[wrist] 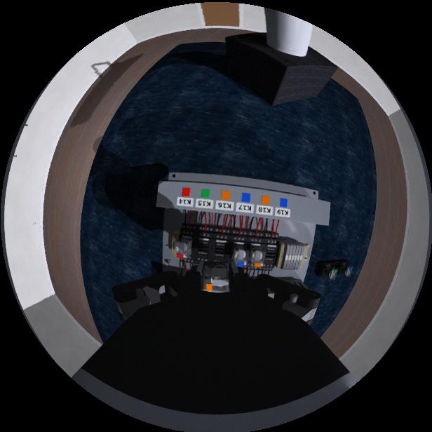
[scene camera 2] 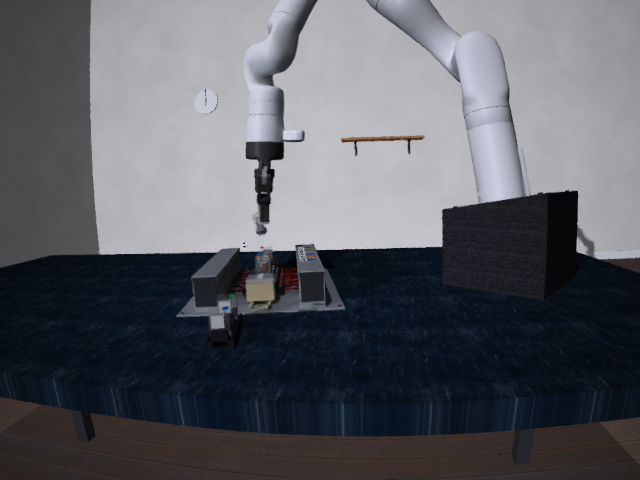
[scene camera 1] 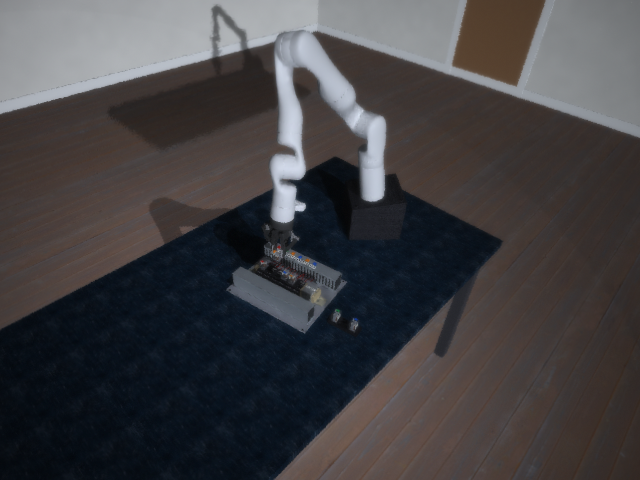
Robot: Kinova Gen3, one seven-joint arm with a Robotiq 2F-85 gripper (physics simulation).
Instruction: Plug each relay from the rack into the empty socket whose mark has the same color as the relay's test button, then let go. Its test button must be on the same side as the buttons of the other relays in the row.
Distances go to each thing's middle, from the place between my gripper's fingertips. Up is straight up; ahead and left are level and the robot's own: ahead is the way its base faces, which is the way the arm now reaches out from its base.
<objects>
Right now the base plate (scene camera 2: 288, 302) is 120 mm below my hand and 40 mm to the left of it.
</objects>
